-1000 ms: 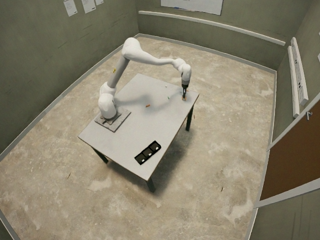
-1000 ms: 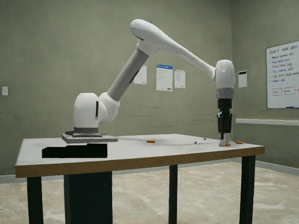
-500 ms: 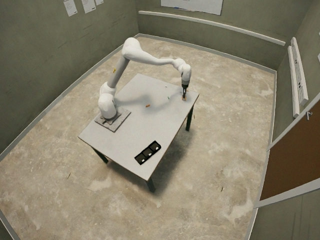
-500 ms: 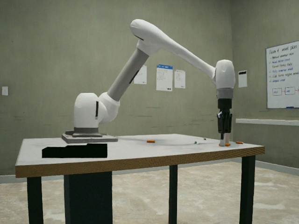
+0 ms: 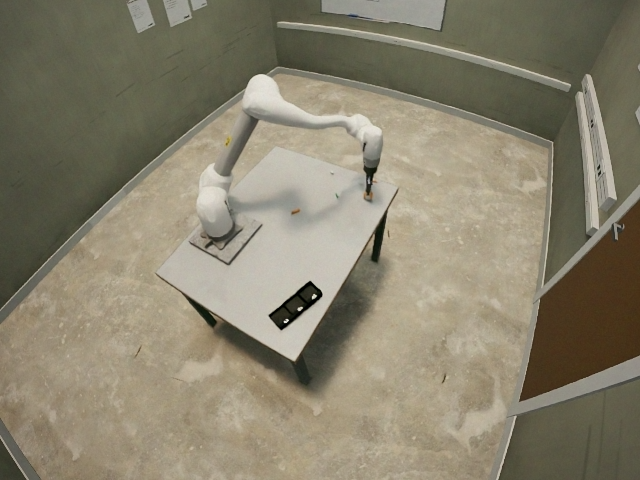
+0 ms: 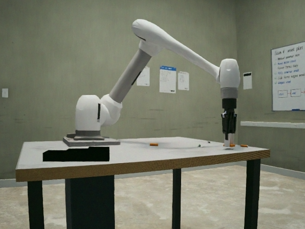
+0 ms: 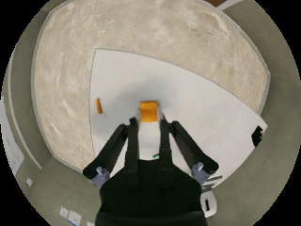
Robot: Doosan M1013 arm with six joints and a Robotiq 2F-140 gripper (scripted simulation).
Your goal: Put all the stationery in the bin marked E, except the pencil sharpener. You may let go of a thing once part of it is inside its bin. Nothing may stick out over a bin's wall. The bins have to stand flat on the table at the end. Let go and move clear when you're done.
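The black bin is 7 cm ahead of my hand, 77 cm to the right of it and 2 cm below it. The rest, counted from my hand: green piece: 15 cm behind, 9 cm to the right, 4 cm below; then orange object: 3 cm below.
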